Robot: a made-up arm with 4 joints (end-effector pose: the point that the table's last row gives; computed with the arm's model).
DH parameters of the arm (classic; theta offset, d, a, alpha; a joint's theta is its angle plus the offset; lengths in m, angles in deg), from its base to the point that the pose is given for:
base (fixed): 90 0.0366 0 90
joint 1: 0 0.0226 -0.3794 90
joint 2: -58.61 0 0.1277 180
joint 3: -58.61 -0.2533 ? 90
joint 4: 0 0.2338 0.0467 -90
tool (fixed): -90 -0.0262 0 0
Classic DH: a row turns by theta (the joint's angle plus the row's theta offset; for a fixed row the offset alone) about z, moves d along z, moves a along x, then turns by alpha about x.
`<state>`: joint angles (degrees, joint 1 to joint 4).
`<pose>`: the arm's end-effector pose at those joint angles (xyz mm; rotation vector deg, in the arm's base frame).
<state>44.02 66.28 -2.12 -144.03</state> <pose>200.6 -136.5 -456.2 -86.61 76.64 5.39</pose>
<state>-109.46 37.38 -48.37 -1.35</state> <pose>173.0 -104.6 582.8 -86.79 -79.25 -57.46</pose>
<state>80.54 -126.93 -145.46 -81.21</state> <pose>293.1 221.8 -478.7 -0.66 18.30 -2.94</pose>
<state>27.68 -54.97 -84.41 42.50</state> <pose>200.5 -227.7 -355.1 68.55 -4.04 -31.07</pose>
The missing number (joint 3, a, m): 0.1337
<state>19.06 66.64 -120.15 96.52</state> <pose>-210.0 -291.3 -279.8 8.84 110.22 137.42</pose>
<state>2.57 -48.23 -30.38 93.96</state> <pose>74.9 -186.3 -176.9 95.67 14.41 14.06</pose>
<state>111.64 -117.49 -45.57 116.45</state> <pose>-43.2 275.1 -114.9 -110.78 -3.69 -87.93</pose>
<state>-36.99 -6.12 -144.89 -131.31</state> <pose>-213.9 -595.7 145.9 -61.64 120.79 -112.01</pose>
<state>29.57 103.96 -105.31 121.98</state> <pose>-154.6 -153.4 -280.2 42.42 120.97 115.99</pose>
